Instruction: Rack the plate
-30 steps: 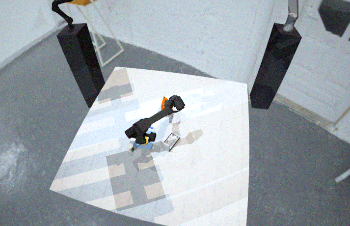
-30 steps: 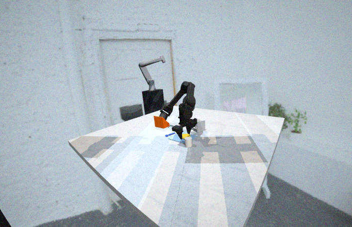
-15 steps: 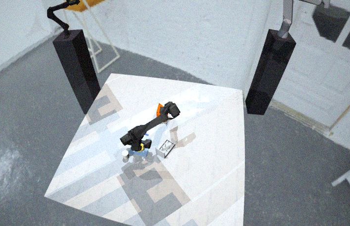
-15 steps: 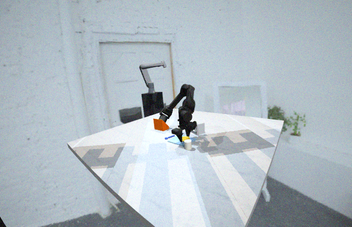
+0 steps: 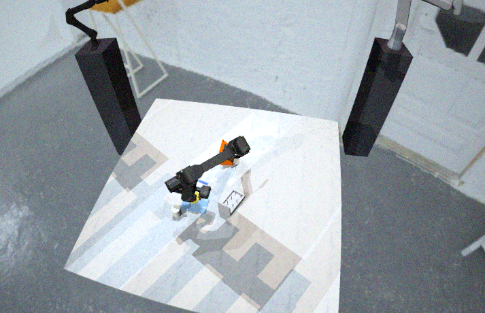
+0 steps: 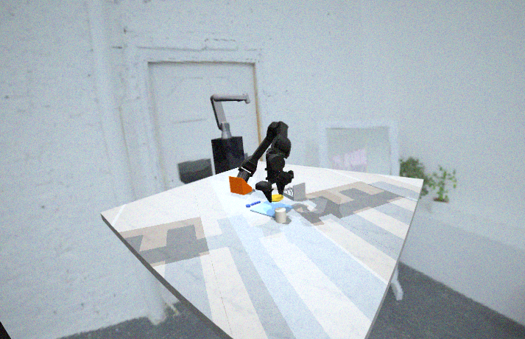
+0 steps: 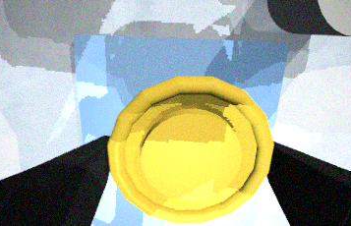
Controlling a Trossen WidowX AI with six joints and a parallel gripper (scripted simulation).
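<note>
The grey dish rack is 19 cm to the left of my gripper tip, 3 cm below it and 2 cm behind it. The rest, counted from my gripper tip: blue utensil (14 cm behind, 5 cm below); then white cup (8 cm to the right, 7 cm ahead, 3 cm below); then yellow plate (1 cm above).
</note>
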